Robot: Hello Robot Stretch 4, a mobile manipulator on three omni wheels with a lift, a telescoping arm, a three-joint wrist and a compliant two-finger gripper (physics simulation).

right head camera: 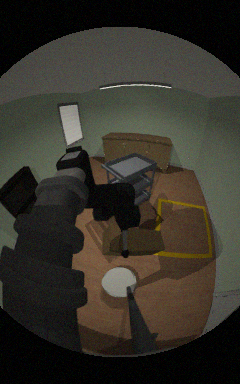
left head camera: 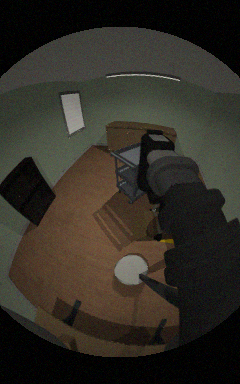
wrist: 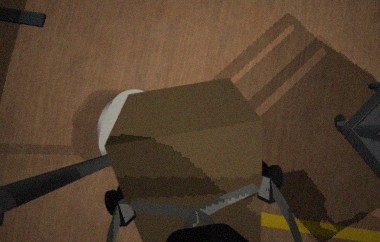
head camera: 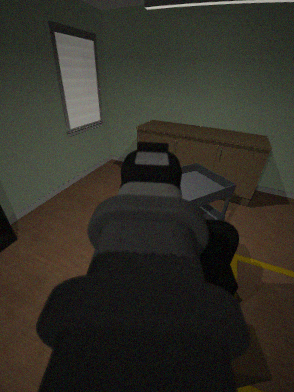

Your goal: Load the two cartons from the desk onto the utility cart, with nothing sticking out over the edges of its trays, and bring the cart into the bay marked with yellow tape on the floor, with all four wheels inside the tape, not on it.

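Seen in the pictures: gripper, fingertip midpoint: (wrist: 193,184); robot's base, link origin: (right head camera: 119,281) (left head camera: 130,269).
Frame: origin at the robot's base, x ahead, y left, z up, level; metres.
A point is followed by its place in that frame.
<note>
My gripper (wrist: 193,184) @(z 1.040, x 0.260, y -0.087 m) is shut on a brown carton (wrist: 185,130) @(z 1.113, x 0.263, y -0.029 m) (right head camera: 145,241) @(z 1.028, x 0.246, y -0.191 m), with one finger on each side of it, and holds it above the floor. The utility cart (head camera: 220,194) @(z 0.792, x 1.273, y -0.527 m) (right head camera: 137,173) @(z 0.790, x 1.152, y -0.339 m) (wrist: 362,150) @(z 0.137, x 1.118, y -0.289 m) is grey with several trays and stands beyond the gripper; the arm hides part of it. No carton shows on the visible part of its top tray. The yellow tape (head camera: 265,265) @(z -0.028, x 1.267, y -1.207 m) (right head camera: 209,230) @(z -0.021, x 0.442, y -1.722 m) (wrist: 350,233) @(z -0.027, x 1.094, y -0.804 m) marks a bay on the floor to the right of the cart. The second carton cannot be made out.
A low wooden cabinet (head camera: 200,132) (right head camera: 137,145) @(z 0.676, x 2.558, y -0.648 m) stands against the wall behind the cart. A dark shelf unit (left head camera: 27,190) @(z 0.584, x 1.086, y 1.668 m) stands by the left wall. A white round disc (left head camera: 131,270) @(z 0.187, x -0.007, y -0.003 m) (right head camera: 119,282) @(z 0.187, x -0.004, y -0.010 m) lies low near the dark mast. My arm blocks much of the head view.
</note>
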